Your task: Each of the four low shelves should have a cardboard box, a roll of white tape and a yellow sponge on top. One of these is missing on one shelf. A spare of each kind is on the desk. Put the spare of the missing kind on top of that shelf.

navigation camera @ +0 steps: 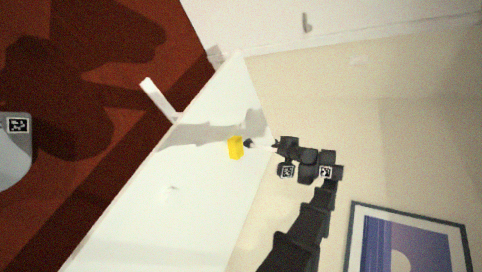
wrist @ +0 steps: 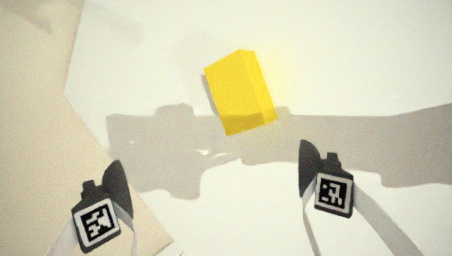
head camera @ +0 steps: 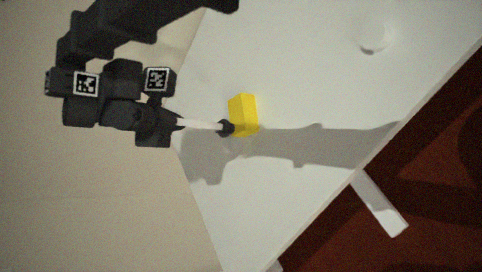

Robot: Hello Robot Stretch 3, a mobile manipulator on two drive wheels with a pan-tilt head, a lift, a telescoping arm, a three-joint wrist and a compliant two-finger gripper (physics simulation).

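Places are measured from the robot's base along level axes (x ahead, y left, z up), in centimetres.
Pixels of known places: gripper, fingertip midpoint: [navigation camera: 260,142] [wrist: 214,169].
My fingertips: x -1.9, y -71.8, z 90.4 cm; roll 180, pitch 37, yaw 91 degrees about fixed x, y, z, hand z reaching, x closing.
Behind a point stands the place of what it marks.
The yellow sponge [head camera: 242,115] @[x -6.0, y -75.1, z 76.5 cm] [navigation camera: 235,147] @[x -5.7, y -74.7, z 76.2 cm] [wrist: 237,92] @[x -6.6, y -77.2, z 76.5 cm] stands on the white desk [head camera: 300,65] @[x -17.7, y -60.5, z 72.0 cm] [navigation camera: 200,210] @[x -31.6, y -57.4, z 72.0 cm] [wrist: 380,60] @[x -9.3, y -61.3, z 72.0 cm]. My gripper [head camera: 225,128] [navigation camera: 248,143] [wrist: 214,169] @[x -1.9, y -71.8, z 90.4 cm] is open and empty above the desk, near the wall side. In the wrist view the sponge lies beyond the fingertips, between the two fingers' lines and nearer the right finger. In the head view one fingertip overlaps the sponge's lower left edge. The white roll of tape [head camera: 374,37] @[x -19.6, y -40.6, z 74.4 cm] [navigation camera: 171,192] @[x -18.5, y -40.6, z 74.4 cm] is a faint round shape on the desk. The cardboard box and low shelves do not show.
A beige wall [head camera: 60,200] @[x 32.5, y -174.4, z 98.8 cm] [navigation camera: 400,130] @[x 8.0, y -154.4, z 149.4 cm] [wrist: 30,125] @[x 0.2, y -147.5, z 77.8 cm] runs along the desk's far edge, with a framed picture [navigation camera: 377,245] @[x -46.0, y -103.6, z 138.3 cm] on it. A white desk leg [head camera: 382,205] [navigation camera: 159,99] sticks out over the red floor [head camera: 325,235] @[x 41.3, y -107.2, z 0.0 cm] [navigation camera: 30,210] @[x -41.0, y -18.0, z 0.0 cm]. My base [navigation camera: 12,155] @[x -11.7, y -11.4, z 16.0 cm] is at the left.
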